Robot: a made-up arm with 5 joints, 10 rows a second.
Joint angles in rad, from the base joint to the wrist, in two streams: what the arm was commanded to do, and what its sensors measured. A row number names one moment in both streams.
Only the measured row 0 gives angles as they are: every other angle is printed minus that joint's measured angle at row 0.
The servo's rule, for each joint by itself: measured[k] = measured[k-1] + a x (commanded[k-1-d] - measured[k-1]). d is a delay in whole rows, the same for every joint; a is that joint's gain. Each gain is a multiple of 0.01, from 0.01 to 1. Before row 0 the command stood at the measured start. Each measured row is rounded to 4 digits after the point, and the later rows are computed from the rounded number. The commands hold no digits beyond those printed.
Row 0, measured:
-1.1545, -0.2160, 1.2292, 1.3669, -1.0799
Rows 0 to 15, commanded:
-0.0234, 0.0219, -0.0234, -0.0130, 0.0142
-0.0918, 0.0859, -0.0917, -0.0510, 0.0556
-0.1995, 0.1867, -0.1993, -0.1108, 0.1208
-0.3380, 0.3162, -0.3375, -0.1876, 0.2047
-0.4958, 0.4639, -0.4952, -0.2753, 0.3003
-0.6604, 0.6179, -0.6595, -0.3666, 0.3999
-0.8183, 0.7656, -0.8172, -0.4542, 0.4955
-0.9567, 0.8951, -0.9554, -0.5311, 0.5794
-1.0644, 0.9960, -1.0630, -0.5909, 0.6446
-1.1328, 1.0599, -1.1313, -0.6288, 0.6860
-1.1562, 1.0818, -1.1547, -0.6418, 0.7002
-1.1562, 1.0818, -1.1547, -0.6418, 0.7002
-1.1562, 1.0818, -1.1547, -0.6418, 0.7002
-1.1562, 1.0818, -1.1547, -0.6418, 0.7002
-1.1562, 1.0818, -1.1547, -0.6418, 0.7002
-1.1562, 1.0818, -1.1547, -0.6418, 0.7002
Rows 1 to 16, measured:
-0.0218, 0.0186, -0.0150, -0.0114, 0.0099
-0.0869, 0.0758, -0.0641, -0.0462, 0.0419
-0.1916, 0.1701, -0.1506, -0.1030, 0.0971
-0.3278, 0.2943, -0.2702, -0.1774, 0.1724
-0.4840, 0.4385, -0.4142, -0.2636, 0.2619
-0.6481, 0.5910, -0.5712, -0.3542, 0.3585
-0.8064, 0.7394, -0.7286, -0.4422, 0.4544
-0.9462, 0.8717, -0.8738, -0.5204, 0.5419
-1.0561, 0.9774, -0.9949, -0.5824, 0.6138
-1.1274, 1.0475, -1.0822, -0.6232, 0.6643
-1.1542, 1.0767, -1.1286, -0.6396, 0.6894
-1.1561, 1.0810, -1.1453, -0.6415, 0.6970
-1.1562, 1.0817, -1.1513, -0.6418, 0.6992
-1.1562, 1.0818, -1.1535, -0.6418, 0.6999
-1.1562, 1.0818, -1.1543, -0.6418, 0.7001
-1.1562, 1.0818, -1.1546, -0.6418, 0.7002
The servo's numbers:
d 0
a 0.93 0.85 0.64 0.88 0.70

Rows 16 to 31, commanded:
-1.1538, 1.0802, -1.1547, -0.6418, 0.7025
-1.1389, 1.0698, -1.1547, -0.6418, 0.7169
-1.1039, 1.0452, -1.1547, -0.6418, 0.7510
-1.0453, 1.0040, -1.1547, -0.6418, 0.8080
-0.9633, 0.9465, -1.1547, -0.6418, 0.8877
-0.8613, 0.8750, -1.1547, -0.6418, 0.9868
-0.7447, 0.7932, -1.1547, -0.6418, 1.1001
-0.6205, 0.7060, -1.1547, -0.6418, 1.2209
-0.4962, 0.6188, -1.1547, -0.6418, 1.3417
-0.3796, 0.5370, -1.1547, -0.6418, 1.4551
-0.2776, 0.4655, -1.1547, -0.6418, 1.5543
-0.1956, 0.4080, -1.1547, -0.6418, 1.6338
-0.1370, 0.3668, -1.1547, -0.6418, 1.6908
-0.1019, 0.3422, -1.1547, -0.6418, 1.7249
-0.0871, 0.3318, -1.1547, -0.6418, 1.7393
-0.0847, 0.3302, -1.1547, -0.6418, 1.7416
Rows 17 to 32, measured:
-1.1540, 1.0804, -1.1547, -0.6418, 0.7018
-1.1400, 1.0714, -1.1547, -0.6418, 0.7124
-1.1064, 1.0491, -1.1547, -0.6418, 0.7394
-1.0496, 1.0108, -1.1547, -0.6418, 0.7874
-0.9693, 0.9561, -1.1547, -0.6418, 0.8576
-0.8689, 0.8872, -1.1547, -0.6418, 0.9480
-0.7534, 0.8073, -1.1547, -0.6418, 1.0545
-0.6298, 0.7212, -1.1547, -0.6418, 1.1710
-0.5056, 0.6342, -1.1547, -0.6418, 1.2905
-0.3884, 0.5516, -1.1547, -0.6418, 1.4057
-0.2854, 0.4784, -1.1547, -0.6418, 1.5097
-0.2019, 0.4186, -1.1547, -0.6418, 1.5966
-0.1415, 0.3746, -1.1547, -0.6418, 1.6625
-0.1047, 0.3471, -1.1547, -0.6418, 1.7062
-0.0883, 0.3341, -1.1547, -0.6418, 1.7294
-0.0850, 0.3308, -1.1547, -0.6418, 1.7379

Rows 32 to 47, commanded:
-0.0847, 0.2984, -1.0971, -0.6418, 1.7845
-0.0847, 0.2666, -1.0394, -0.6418, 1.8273
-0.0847, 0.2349, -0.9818, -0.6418, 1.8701
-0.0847, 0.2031, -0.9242, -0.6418, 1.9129
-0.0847, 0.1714, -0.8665, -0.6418, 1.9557
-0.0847, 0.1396, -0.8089, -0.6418, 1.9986
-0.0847, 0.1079, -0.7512, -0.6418, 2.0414
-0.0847, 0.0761, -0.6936, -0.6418, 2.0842
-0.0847, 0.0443, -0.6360, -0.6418, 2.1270
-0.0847, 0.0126, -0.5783, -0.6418, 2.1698
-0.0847, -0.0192, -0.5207, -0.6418, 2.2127
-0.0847, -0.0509, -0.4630, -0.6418, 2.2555
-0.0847, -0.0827, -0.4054, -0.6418, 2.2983
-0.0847, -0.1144, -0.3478, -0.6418, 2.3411
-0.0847, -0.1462, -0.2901, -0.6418, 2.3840
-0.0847, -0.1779, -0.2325, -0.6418, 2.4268
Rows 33 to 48, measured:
-0.0847, 0.3033, -1.1178, -0.6418, 1.7705
-0.0847, 0.2721, -1.0676, -0.6418, 1.8103
-0.0847, 0.2405, -1.0127, -0.6418, 1.8522
-0.0847, 0.2087, -0.9561, -0.6418, 1.8947
-0.0847, 0.1770, -0.8988, -0.6418, 1.9374
-0.0847, 0.1452, -0.8413, -0.6418, 1.9802
-0.0847, 0.1135, -0.7836, -0.6418, 2.0230
-0.0847, 0.0817, -0.7260, -0.6418, 2.0658
-0.0847, 0.0499, -0.6684, -0.6418, 2.1086
-0.0847, 0.0182, -0.6107, -0.6418, 2.1514
-0.0847, -0.0136, -0.5531, -0.6418, 2.1943
-0.0847, -0.0453, -0.4954, -0.6418, 2.2371
-0.0847, -0.0771, -0.4378, -0.6418, 2.2799
-0.0847, -0.1088, -0.3802, -0.6418, 2.3227
-0.0847, -0.1406, -0.3225, -0.6418, 2.3656
-0.0847, -0.1723, -0.2649, -0.6418, 2.4084

